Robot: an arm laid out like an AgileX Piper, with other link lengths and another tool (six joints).
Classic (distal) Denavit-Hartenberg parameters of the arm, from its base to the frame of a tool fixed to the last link. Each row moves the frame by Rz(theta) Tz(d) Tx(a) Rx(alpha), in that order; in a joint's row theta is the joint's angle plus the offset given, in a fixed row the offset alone. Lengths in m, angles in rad.
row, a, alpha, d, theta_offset
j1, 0, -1.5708, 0.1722, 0
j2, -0.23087, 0, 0, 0.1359
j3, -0.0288, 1.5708, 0, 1.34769
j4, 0, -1.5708, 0.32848, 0
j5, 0, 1.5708, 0, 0
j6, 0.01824, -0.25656, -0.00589, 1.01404
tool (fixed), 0, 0, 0.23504, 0
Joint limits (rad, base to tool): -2.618..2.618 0..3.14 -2.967..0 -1.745..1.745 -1.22..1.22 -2.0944..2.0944
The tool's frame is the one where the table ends.
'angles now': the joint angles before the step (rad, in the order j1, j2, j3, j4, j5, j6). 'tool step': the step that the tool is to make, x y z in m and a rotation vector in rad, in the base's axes. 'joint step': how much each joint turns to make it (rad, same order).
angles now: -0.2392, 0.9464, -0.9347, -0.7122, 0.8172, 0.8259
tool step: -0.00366, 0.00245, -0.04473, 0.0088, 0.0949, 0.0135
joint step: 0.0000, -0.0021, 0.0837, 0.0042, 0.0005, -0.0259
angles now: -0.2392, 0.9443, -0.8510, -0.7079, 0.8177, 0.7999
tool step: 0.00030, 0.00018, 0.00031, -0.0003, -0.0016, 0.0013
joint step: -0.0001, 0.0000, 0.0000, 0.0001, -0.0021, 0.0000
